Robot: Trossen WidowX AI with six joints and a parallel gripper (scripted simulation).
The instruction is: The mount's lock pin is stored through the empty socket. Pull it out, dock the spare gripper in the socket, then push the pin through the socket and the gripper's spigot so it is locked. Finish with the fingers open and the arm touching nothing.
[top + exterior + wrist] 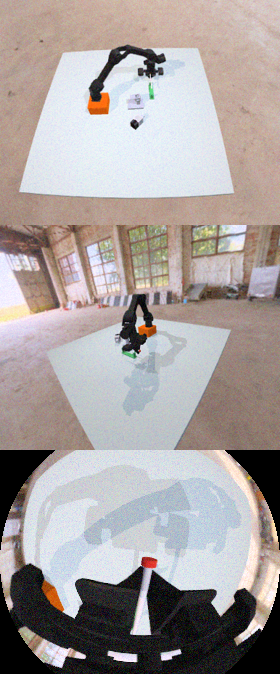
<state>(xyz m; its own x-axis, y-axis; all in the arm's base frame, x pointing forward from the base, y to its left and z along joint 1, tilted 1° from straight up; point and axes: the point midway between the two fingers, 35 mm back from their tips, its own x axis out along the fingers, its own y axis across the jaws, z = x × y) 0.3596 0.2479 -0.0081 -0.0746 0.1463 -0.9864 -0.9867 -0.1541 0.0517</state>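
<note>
Now: the green bar 20 mm ahead of my gripper tip, 100 mm to the right of it and 20 mm below it. From my gripper tip the other things lie so: spare gripper 50 mm behind, 380 mm to the right, 20 mm below; mount 80 mm behind, 230 mm to the right, 10 mm above.
</note>
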